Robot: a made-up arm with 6 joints.
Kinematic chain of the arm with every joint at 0, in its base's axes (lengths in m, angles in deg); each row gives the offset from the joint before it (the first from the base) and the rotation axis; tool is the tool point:
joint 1: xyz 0 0 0.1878 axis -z
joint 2: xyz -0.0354 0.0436 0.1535 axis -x
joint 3: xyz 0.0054 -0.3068 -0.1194 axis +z
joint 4: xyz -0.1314 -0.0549 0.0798 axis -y
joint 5: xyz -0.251 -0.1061 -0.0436 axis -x
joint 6: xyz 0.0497 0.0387 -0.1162 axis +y
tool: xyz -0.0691 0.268 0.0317
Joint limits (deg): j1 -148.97..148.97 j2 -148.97..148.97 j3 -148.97..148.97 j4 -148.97..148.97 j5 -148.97..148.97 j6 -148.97..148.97
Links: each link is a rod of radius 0.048 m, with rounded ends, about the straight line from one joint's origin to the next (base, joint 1, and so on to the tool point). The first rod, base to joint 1, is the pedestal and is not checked.
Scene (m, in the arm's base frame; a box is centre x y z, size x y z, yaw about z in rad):
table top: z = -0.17
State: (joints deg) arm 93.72 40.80 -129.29 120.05 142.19 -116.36
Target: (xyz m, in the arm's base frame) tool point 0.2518 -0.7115 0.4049
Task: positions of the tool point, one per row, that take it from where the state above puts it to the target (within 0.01 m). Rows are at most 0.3 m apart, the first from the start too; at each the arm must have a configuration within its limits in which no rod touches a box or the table.
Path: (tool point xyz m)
1: -0.2249 0.4757 0.2731
2: -0.4160 0.4026 0.3288
3: -0.5737 0.2415 0.3775
4: -0.6586 0.0130 0.4158
5: -0.6437 -0.2456 0.4413
6: -0.5216 -0.4877 0.4524
7: -0.3067 -0.6670 0.4493
8: -0.0333 -0.7473 0.4328
9: 0.2519 -0.7115 0.4049

